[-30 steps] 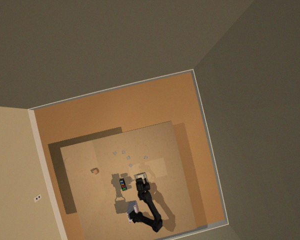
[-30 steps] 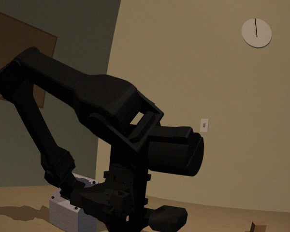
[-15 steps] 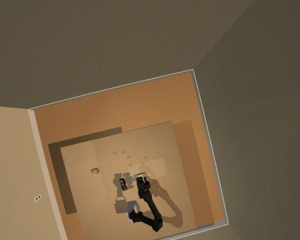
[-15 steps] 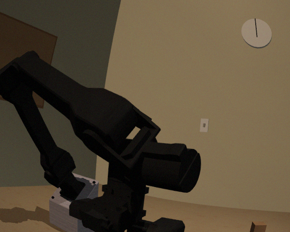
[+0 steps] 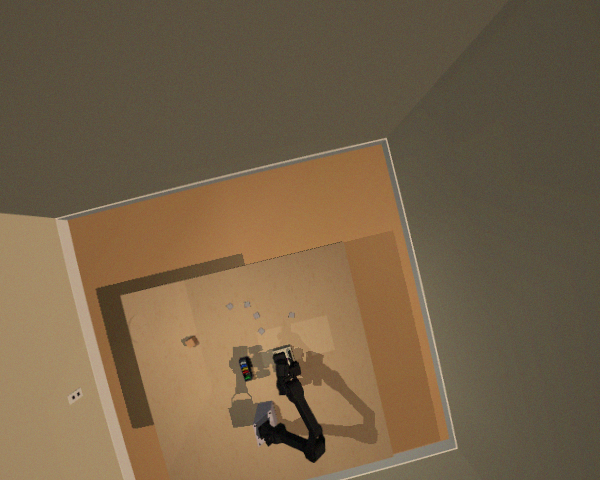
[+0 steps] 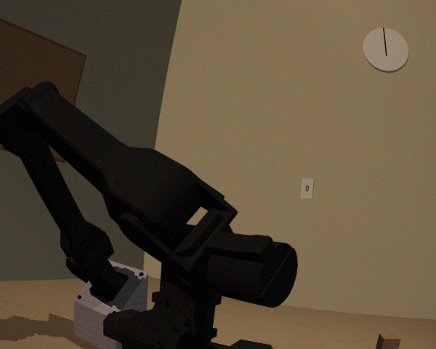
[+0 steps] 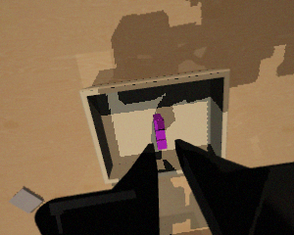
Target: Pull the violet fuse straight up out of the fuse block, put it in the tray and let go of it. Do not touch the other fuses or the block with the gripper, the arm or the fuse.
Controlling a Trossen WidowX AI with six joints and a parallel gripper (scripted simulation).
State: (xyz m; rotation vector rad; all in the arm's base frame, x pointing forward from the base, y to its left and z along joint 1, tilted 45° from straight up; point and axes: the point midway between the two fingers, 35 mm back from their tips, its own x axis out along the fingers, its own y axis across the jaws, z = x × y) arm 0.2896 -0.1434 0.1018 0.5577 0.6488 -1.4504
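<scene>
Now: the violet fuse 20 mm below my gripper tip. Also, from my gripper tip: red fuse 220 mm to the left, 30 mm below, 10 mm behind; then tray 50 mm below; then green fuse 220 mm to the left, 50 mm behind, 30 mm below.
</scene>
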